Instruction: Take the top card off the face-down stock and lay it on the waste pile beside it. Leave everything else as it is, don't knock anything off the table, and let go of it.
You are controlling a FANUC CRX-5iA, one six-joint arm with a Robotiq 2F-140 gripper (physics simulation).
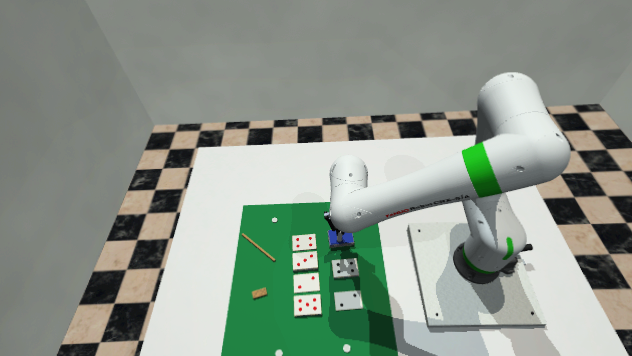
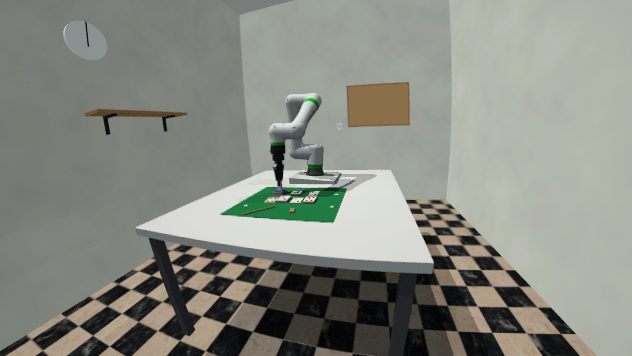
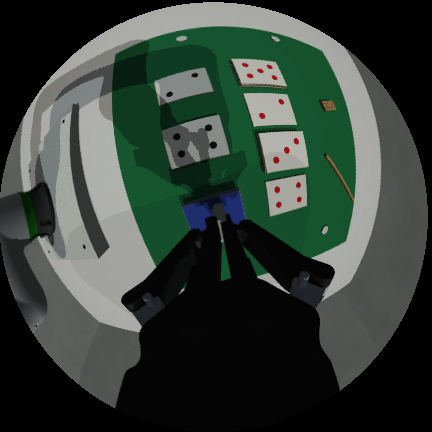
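Seen in the pictures: gripper, fingertip midpoint: [image 1: 339, 238] [image 2: 280, 190] [image 3: 219, 211]; arm's base, origin of the base link: [image 1: 475, 262] [image 2: 315, 174] [image 3: 44, 208].
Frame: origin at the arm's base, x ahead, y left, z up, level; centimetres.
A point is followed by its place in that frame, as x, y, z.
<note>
The face-down stock [image 1: 348, 238] {40.4, -17.6, -1.1} [image 2: 283, 192] [image 3: 196, 215] {40.3, -17.8, -1.2} is a blue-backed pile at one end of the black-pip column. My gripper [image 1: 340, 237] {43.8, -18.4, -1.1} [image 2: 279, 188] {43.8, -18.4, -1.1} [image 3: 219, 211] {43.8, -18.4, -1.1} is shut and empty, with its fingertips at the middle of the blue top, touching or very close to it. The fingers hide part of the stock. Beside the stock lies a face-up pile with four black pips [image 1: 345, 268] {43.9, -6.6, -2.0} [image 2: 296, 192] {45.8, -7.0, -2.0} [image 3: 196, 143] {44.0, -7.6, -2.0}, partly in shadow. A card with two black pips [image 1: 348, 301] {45.3, 4.5, -2.9} [image 3: 183, 86] {45.4, 3.4, -3.0} lies beyond it.
Four red-pip cards or piles [image 1: 306, 282] {58.2, -4.5, -3.0} [image 3: 270, 109] {57.8, -4.7, -2.9} form a column alongside. A thin stick [image 1: 258, 247] {74.0, -21.0, -2.7} [image 3: 340, 177] {73.1, -20.4, -2.7}, a small brown block [image 1: 259, 293] {74.5, -3.3, -2.4} [image 3: 328, 105] {74.2, -3.7, -2.4} and white discs [image 1: 274, 220] {67.1, -31.9, -2.8} [image 3: 324, 229] {66.9, -32.0, -2.8} are on the green mat [image 1: 235, 320] {82.9, 3.9, -3.2}. The robot's base plate [image 1: 425, 300] {21.1, 9.3, -0.6} is nearby.
</note>
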